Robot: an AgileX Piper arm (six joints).
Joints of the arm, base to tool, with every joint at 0 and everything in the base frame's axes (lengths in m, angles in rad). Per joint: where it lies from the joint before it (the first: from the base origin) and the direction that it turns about. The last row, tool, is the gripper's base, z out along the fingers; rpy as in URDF.
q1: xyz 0 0 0.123 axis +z
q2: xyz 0 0 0 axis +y
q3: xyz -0.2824 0 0.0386 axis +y
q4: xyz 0.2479 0 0.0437 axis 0.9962 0 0.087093
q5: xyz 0 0 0 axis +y
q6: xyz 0.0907 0 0.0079 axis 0.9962 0 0.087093
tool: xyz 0 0 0 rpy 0 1.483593 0
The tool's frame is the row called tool.
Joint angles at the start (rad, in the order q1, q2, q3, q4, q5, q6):
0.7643 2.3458 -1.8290 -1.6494 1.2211 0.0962
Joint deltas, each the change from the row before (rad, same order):
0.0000 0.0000 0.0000 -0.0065 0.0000 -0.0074
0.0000 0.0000 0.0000 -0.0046 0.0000 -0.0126
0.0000 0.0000 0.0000 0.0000 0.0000 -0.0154
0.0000 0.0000 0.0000 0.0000 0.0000 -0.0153
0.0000 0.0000 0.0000 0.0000 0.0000 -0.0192
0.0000 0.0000 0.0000 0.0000 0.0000 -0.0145
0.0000 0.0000 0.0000 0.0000 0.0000 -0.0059
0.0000 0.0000 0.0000 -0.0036 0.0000 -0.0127
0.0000 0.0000 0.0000 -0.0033 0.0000 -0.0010
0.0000 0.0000 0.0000 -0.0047 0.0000 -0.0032
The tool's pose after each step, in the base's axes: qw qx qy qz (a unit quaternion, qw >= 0); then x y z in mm. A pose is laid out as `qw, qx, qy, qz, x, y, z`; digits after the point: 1 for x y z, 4 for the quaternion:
0.2573, -0.4879, 0.5450, -0.6315, 415.3, 280.1, 206.9
0.2540, -0.4913, 0.5401, -0.6344, 415.4, 280.2, 207.2
0.2491, -0.4955, 0.5363, -0.6363, 415.4, 280.2, 207.2
0.2442, -0.4996, 0.5325, -0.6382, 415.4, 280.2, 207.2
0.2381, -0.5047, 0.5276, -0.6405, 415.4, 280.2, 207.2
0.2334, -0.5085, 0.5240, -0.6422, 415.4, 280.2, 207.2
0.2315, -0.5100, 0.5225, -0.6429, 415.4, 280.2, 207.2
0.2279, -0.5132, 0.5178, -0.6454, 415.5, 280.3, 207.5
0.2280, -0.5134, 0.5163, -0.6464, 415.6, 280.4, 207.8
0.2276, -0.5142, 0.5136, -0.6481, 415.7, 280.6, 208.1

